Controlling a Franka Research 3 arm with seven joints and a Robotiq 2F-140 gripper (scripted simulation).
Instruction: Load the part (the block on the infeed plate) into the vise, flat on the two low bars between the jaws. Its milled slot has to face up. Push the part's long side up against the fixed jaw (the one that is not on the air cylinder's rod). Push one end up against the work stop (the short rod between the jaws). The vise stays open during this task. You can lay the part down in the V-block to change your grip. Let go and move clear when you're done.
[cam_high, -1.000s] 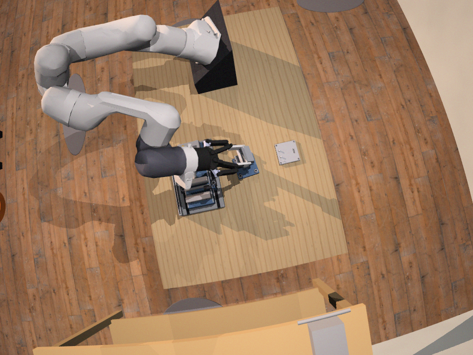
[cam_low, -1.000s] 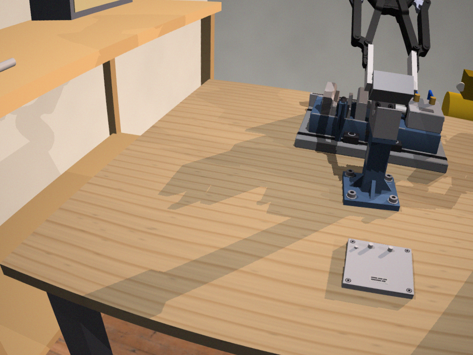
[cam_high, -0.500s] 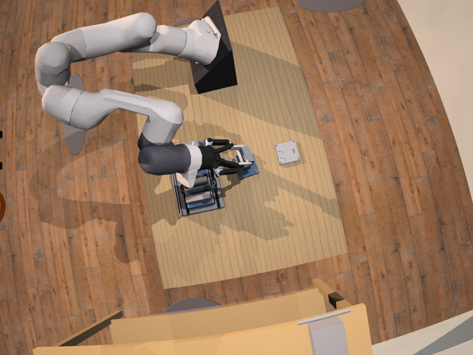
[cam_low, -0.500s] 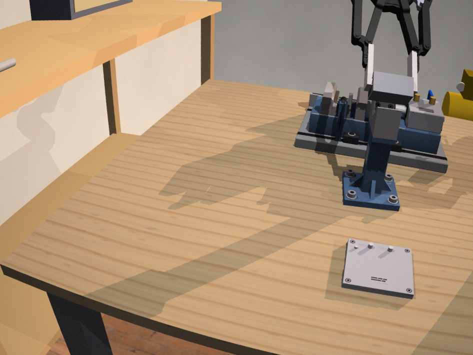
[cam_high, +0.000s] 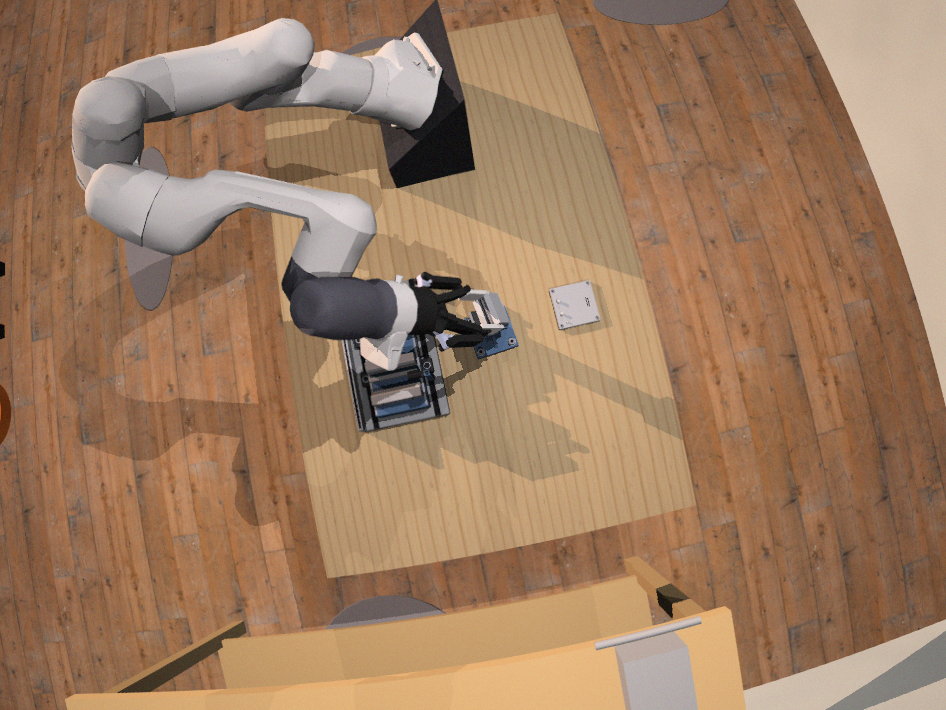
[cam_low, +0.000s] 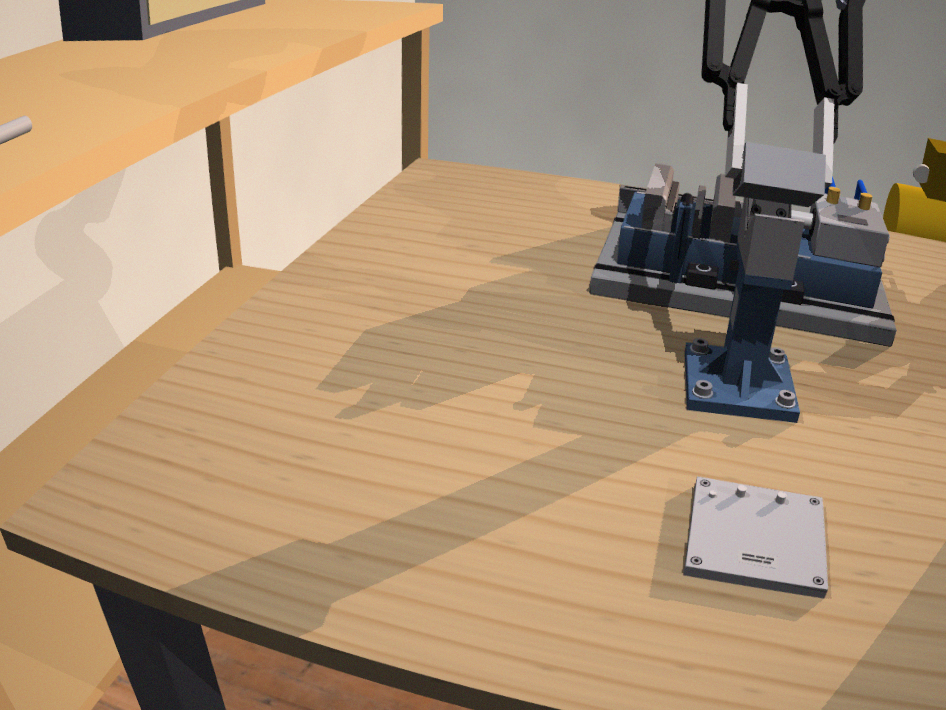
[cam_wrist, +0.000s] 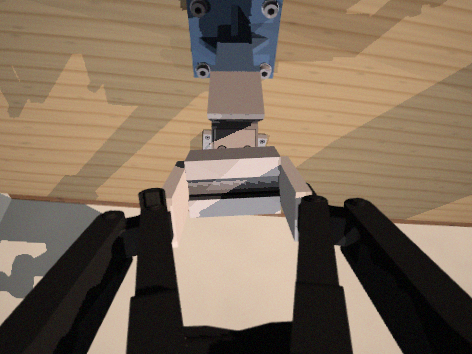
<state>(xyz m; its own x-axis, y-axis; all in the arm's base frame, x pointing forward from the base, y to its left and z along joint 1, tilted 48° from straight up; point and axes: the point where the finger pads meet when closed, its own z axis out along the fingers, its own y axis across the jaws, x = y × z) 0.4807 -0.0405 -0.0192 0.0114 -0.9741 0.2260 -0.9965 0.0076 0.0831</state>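
My hand is 1 cm to the right of the v-block post and 15 cm above it. Also, from my hand: work stop: 5 cm ahead, 16 cm to the right, 12 cm below; work stop post: 5 cm ahead, 14 cm to the right, 15 cm below; part: 1 cm to the left, 2 cm below.
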